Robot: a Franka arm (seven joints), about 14 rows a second.
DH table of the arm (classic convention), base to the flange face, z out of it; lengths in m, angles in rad. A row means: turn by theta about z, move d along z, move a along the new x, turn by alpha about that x. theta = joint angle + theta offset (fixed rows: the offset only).
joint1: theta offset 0; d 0.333; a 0; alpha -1.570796
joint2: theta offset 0; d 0; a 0; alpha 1.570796
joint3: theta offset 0; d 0.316; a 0.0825; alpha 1.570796
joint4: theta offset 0; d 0; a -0.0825; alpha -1.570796
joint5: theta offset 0; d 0.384; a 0; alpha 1.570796
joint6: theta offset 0; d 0; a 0.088; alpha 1.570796
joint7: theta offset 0; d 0.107; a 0; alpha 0
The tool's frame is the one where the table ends.
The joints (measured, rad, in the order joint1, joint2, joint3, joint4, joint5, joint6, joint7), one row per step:
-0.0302 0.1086 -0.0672 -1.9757 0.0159 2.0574 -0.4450
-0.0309 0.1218 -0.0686 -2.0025 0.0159 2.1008 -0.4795
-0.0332 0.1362 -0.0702 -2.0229 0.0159 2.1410 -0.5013
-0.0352 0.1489 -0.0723 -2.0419 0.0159 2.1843 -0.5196
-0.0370 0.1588 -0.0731 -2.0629 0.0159 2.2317 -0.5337
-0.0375 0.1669 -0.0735 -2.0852 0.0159 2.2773 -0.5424
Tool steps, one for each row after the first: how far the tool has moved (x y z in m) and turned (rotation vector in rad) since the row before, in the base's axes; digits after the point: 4 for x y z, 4 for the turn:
-0.0007 -0.0012 -0.0162 -0.0009 -0.0036 0.0319
-0.0001 -0.0023 -0.0141 -0.0016 -0.0054 0.0175
0.0001 -0.0025 -0.0121 -0.0026 -0.0115 0.0139
-0.0004 -0.0016 -0.0109 -0.0031 -0.0163 0.0112
-0.0013 -0.0005 -0.0104 -0.0029 -0.0150 0.0075

